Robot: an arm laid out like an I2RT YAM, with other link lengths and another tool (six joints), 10 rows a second.
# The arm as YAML. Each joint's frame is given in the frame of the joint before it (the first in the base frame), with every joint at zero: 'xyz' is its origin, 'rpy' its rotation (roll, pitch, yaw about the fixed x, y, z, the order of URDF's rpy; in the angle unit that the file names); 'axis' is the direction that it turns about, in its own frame. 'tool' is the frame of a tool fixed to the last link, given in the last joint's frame.
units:
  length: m
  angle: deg
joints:
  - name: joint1
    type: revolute
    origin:
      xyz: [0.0, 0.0, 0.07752]
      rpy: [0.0, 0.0, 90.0]
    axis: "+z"
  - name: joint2
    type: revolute
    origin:
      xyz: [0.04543, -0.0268, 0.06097]
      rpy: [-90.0, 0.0, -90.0]
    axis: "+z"
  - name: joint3
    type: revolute
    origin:
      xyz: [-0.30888, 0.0, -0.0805]
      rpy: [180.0, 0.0, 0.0]
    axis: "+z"
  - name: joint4
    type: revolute
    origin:
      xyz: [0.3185, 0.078, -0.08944]
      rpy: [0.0, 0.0, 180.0]
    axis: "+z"
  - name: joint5
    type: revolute
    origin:
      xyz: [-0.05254, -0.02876, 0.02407]
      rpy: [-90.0, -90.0, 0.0]
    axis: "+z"
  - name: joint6
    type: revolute
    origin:
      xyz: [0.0, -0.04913, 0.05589]
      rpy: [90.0, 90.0, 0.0]
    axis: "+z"
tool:
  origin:
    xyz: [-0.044, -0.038, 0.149]
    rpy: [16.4, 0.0, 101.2]
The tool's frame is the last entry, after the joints.
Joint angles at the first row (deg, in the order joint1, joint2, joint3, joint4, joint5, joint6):
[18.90, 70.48, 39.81, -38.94, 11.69, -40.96]
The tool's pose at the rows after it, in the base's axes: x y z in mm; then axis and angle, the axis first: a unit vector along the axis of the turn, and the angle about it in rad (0 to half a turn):
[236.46 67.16 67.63 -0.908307 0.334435 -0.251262 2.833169]
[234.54 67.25 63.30 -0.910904 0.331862 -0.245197 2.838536]
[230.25 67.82 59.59 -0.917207 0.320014 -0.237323 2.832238]
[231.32 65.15 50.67 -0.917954 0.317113 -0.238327 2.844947]
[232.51 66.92 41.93 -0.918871 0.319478 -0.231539 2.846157]
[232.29 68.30 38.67 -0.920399 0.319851 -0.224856 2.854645]
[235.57 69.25 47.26 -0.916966 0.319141 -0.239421 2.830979]
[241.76 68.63 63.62 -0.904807 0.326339 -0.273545 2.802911]
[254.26 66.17 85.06 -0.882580 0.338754 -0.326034 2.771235]
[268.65 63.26 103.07 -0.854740 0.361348 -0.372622 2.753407]
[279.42 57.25 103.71 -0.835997 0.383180 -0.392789 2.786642]
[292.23 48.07 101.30 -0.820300 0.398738 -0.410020 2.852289]
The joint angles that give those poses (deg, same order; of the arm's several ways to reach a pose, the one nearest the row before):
[18.90, 72.33, 39.90, -38.06, 12.57, -41.04]
[18.98, 72.95, 39.55, -37.79, 12.39, -41.31]
[19.07, 72.60, 38.68, -37.53, 11.52, -42.71]
[18.98, 73.74, 37.71, -35.69, 12.13, -43.15]
[18.90, 75.58, 37.44, -34.28, 11.69, -42.98]
[19.16, 76.90, 37.79, -34.28, 11.69, -42.71]
[19.07, 74.63, 37.79, -34.36, 11.60, -42.80]
[19.16, 70.67, 37.88, -34.45, 12.82, -41.67]
[19.25, 66.37, 38.23, -33.40, 15.38, -39.91]
[19.25, 64.33, 39.19, -31.91, 18.45, -37.11]
[19.16, 66.44, 40.07, -30.50, 21.88, -34.55]
[19.16, 70.48, 41.65, -29.27, 26.45, -32.61]

